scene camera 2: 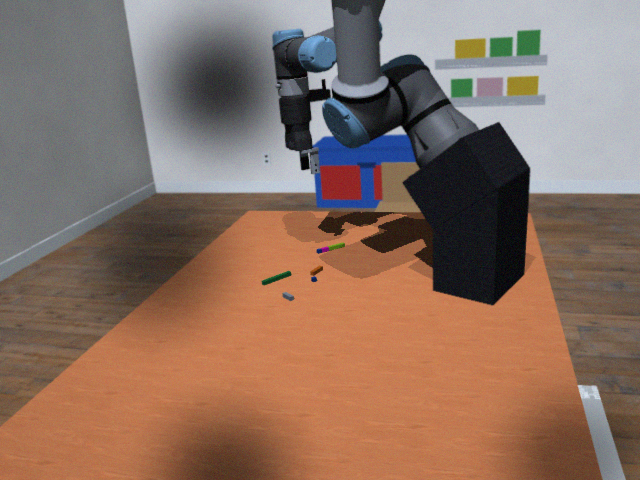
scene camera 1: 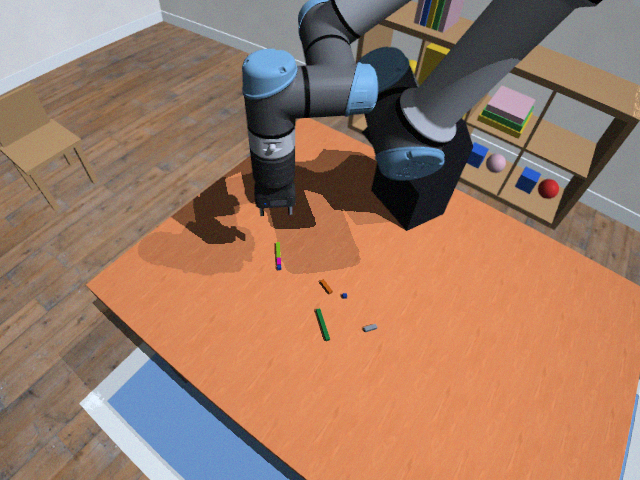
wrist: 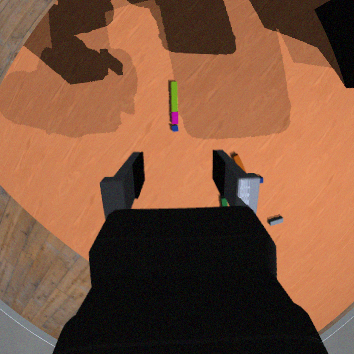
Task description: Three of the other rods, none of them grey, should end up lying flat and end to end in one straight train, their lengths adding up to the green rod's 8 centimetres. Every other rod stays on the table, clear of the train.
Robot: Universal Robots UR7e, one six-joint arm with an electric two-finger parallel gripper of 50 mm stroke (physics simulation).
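Frame: origin at the arm's base, x left, y down, z back, level; millimetres.
Seen in the pictures: gripper, between the fingertips: (scene camera 2: 310, 171) (scene camera 1: 276, 211) (wrist: 177, 164); arm's base, origin of its link: (scene camera 2: 450, 151).
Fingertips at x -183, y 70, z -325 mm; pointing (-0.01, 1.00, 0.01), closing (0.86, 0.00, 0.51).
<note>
Pixels of each thing's top centre, then the offset from my fingertips to it. Level surfaces: height alone.
- lime rod, centre of its top: (wrist: 173, 96) (scene camera 1: 278, 249) (scene camera 2: 336, 244) dy +216, dx -31, dz +51 mm
- magenta rod, centre of its top: (wrist: 174, 117) (scene camera 1: 279, 260) (scene camera 2: 324, 247) dy +216, dx -13, dz +21 mm
- short blue rod, centre of its top: (wrist: 174, 128) (scene camera 1: 279, 266) (scene camera 2: 318, 249) dy +216, dx -4, dz +6 mm
- green rod, centre of its top: (wrist: 226, 217) (scene camera 1: 323, 323) (scene camera 2: 276, 276) dy +216, dx +160, dz -90 mm
- orange rod, centre of its top: (wrist: 239, 165) (scene camera 1: 326, 285) (scene camera 2: 316, 268) dy +216, dx +126, dz +7 mm
- second blue rod, centre of its top: (wrist: 260, 180) (scene camera 2: 313, 277) (scene camera 1: 345, 294) dy +216, dx +177, dz +3 mm
- grey rod, centre of its top: (wrist: 276, 221) (scene camera 2: 288, 294) (scene camera 1: 370, 327) dy +216, dx +264, dz -50 mm
- table, height of its surface: dy +226 mm
A lime rod (scene camera 1: 278, 250) (scene camera 2: 337, 246) (wrist: 174, 96), a magenta rod (scene camera 1: 278, 261) (scene camera 2: 325, 249) (wrist: 174, 118) and a short blue rod (scene camera 1: 279, 268) (scene camera 2: 319, 251) (wrist: 174, 128) lie flat end to end in one straight line, with no gap that I can make out. The green rod (scene camera 1: 322, 324) (scene camera 2: 276, 277) (wrist: 224, 202) lies apart, partly hidden by a finger in the wrist view. My gripper (scene camera 1: 276, 211) (scene camera 2: 309, 166) (wrist: 177, 164) is open and empty, high above the table.
An orange rod (scene camera 1: 325, 286) (scene camera 2: 316, 270) (wrist: 238, 161), a second blue rod (scene camera 1: 344, 295) (scene camera 2: 313, 279) (wrist: 261, 180) and a grey rod (scene camera 1: 370, 327) (scene camera 2: 287, 296) (wrist: 275, 220) lie separately on the table (scene camera 1: 439, 361) (scene camera 2: 361, 372), away from the line.
</note>
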